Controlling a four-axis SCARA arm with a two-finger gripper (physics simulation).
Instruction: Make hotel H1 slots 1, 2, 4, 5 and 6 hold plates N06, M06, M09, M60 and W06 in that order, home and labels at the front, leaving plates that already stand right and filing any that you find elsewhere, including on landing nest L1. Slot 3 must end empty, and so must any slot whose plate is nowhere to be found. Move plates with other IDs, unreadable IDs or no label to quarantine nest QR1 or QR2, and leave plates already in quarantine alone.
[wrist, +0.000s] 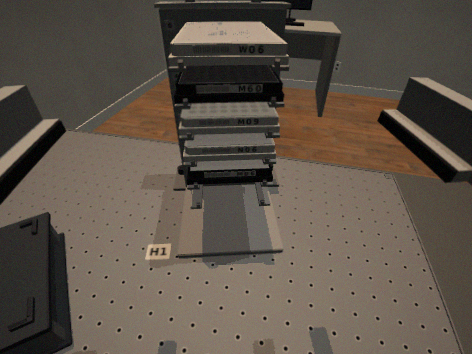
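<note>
Hotel H1 (187, 242) stands at the centre of the wrist view, its fronts facing me. From the top down it holds light plate W06 (225, 34), black plate M60 (220, 75), light plate M09 (225, 110), light plate N06 (212, 150) and a dark-fronted plate M06 (230, 176), whose label is dim. These stand in slots 6, 5, 4, 3 and 2. The lowest pair of rails, slot 1, is bare. My gripper (227, 100) is open and empty, its fingers wide apart at the left and right edges, nearer to me than the hotel. Nests L1, QR1 and QR2 are not identifiable.
A dark block (30, 280) with raised corner guides stands at the lower left on the perforated deck (350, 270). The H1 label (158, 251) lies at the hotel's front left. Behind are a desk (325, 65), wooden floor (350, 115) and a grey wall. The deck's edge runs down the right.
</note>
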